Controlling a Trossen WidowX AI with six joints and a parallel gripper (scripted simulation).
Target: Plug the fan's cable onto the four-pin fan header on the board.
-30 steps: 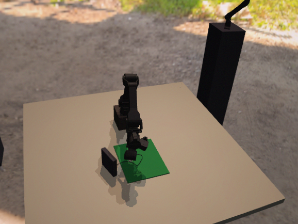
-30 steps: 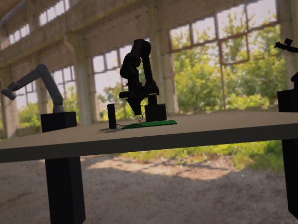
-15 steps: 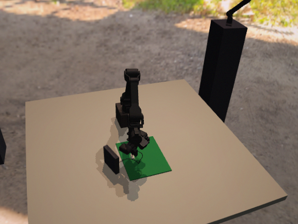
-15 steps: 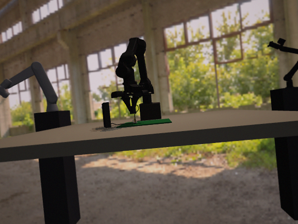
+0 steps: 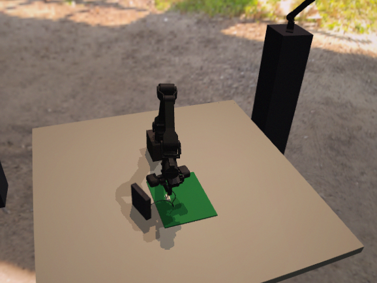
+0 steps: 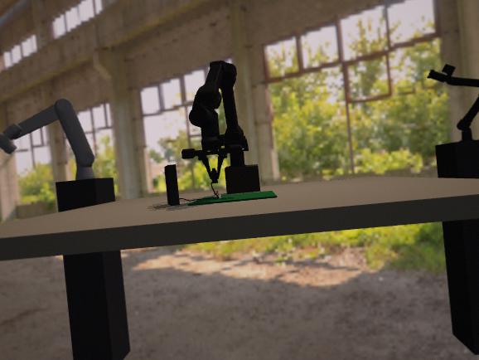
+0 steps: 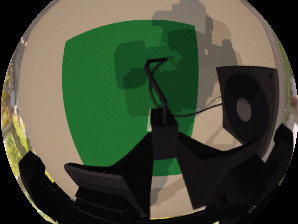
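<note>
The pale header key is 10 mm behind my gripper tip and 50 mm below it. The rest, counted from my gripper tip: pale fan header (10 mm behind, 60 mm below); then black plug (10 mm ahead, 10 mm above); then green board (60 mm to the left, 80 mm below).
</note>
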